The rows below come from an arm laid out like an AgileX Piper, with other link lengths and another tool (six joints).
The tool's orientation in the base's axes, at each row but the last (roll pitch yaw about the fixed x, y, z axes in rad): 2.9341 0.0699 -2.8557; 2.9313 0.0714 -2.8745; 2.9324 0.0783 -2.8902; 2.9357 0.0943 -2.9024; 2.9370 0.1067 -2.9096; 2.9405 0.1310 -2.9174; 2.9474 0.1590 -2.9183; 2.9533 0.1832 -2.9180; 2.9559 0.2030 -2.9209; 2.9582 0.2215 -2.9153
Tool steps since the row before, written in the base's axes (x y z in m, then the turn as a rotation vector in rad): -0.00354 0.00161 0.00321 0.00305 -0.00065 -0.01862; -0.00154 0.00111 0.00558 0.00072 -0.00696 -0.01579; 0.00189 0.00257 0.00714 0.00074 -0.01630 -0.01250; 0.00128 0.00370 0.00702 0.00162 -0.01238 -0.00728; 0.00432 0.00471 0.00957 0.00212 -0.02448 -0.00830; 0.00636 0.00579 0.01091 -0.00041 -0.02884 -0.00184; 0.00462 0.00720 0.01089 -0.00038 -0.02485 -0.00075; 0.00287 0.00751 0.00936 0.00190 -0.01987 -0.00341; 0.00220 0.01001 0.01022 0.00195 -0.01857 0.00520; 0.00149 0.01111 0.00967 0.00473 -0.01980 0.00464
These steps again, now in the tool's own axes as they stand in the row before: 0.00271 0.00319 -0.00281 -0.00144 -0.00532 0.01806; 0.00079 0.00262 -0.00522 0.00227 -0.01002 0.01388; -0.00302 0.00341 -0.00635 0.00431 -0.01816 0.00862; -0.00277 0.00461 -0.00597 0.00204 -0.01360 0.00443; -0.00628 0.00533 -0.00804 0.00443 -0.02540 0.00277; -0.00885 0.00611 -0.00880 0.00699 -0.02765 -0.00468; -0.00775 0.00777 -0.00845 0.00592 -0.02366 -0.00485; -0.00609 0.00814 -0.00699 0.00313 -0.01999 -0.00087; -0.00631 0.01081 -0.00726 0.00107 -0.01721 -0.00886; -0.00597 0.01188 -0.00651 -0.00118 -0.01920 -0.00813
